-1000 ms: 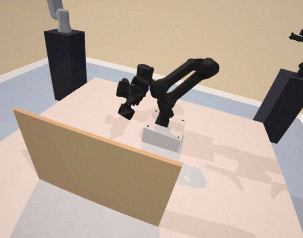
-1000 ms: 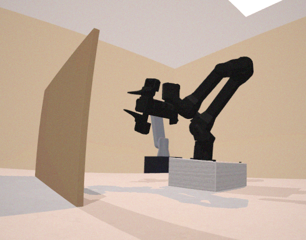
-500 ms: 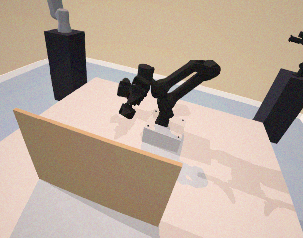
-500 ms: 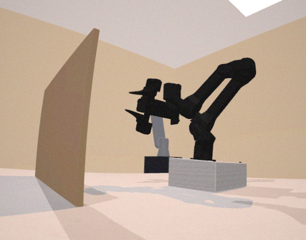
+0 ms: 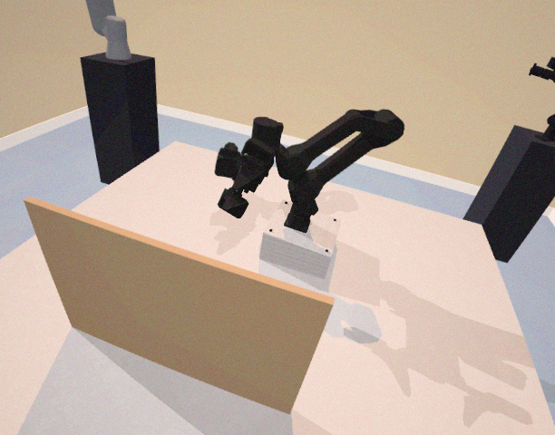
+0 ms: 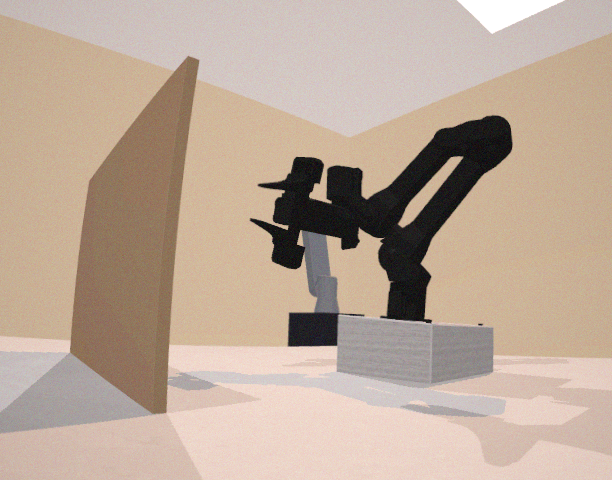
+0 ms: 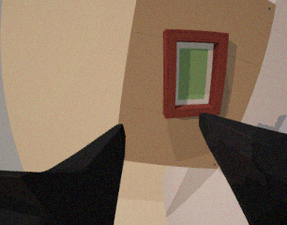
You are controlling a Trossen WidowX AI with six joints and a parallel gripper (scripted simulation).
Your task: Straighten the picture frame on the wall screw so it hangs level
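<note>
Right now my gripper tip is 200 mm short of the picture frame, 90 mm above it and 30 mm to the left of it. From my gripper tip the other things lie so: tan wall board (210 mm ahead, 110 mm below, 10 mm to the right).
</note>
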